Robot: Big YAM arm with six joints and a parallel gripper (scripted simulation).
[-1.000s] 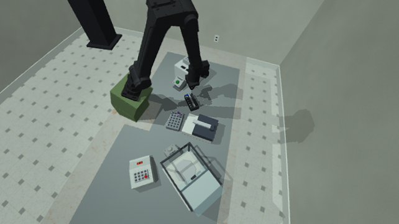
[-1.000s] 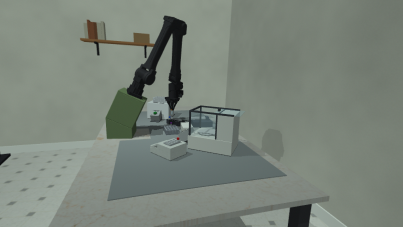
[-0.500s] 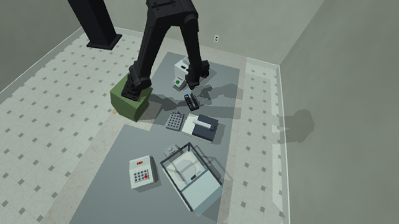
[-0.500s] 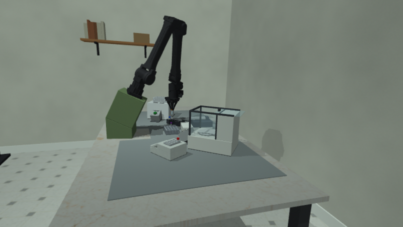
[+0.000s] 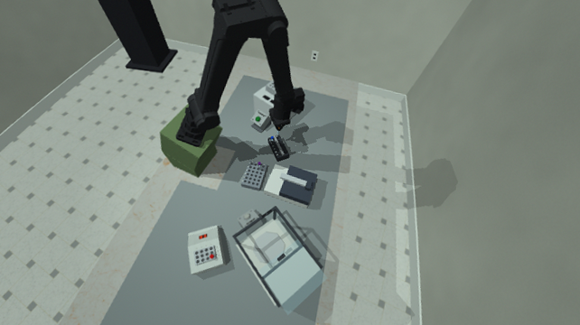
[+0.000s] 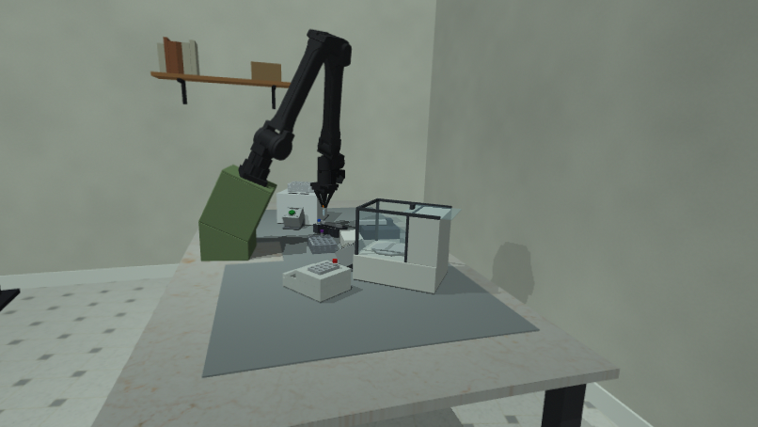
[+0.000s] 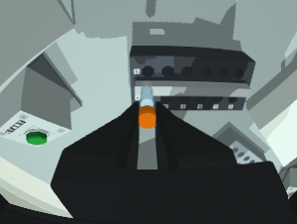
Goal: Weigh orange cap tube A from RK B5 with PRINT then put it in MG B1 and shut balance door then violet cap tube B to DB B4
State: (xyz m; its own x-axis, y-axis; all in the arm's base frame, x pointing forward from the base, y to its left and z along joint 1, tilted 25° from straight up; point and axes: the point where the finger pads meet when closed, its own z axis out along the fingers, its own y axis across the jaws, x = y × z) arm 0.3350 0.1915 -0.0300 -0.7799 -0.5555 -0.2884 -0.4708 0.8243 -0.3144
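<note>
Now: hand 80 mm above the blue-capped tube, 30 mm past it and 20 mm to the left of it. Round my hand: magnet block MG: 90 mm below, 50 mm to the right, 10 mm ahead; tube B: 170 mm to the right, 80 mm below, 60 mm behind; tube rack RK: 220 mm to the right, 90 mm below, 70 mm behind.
</note>
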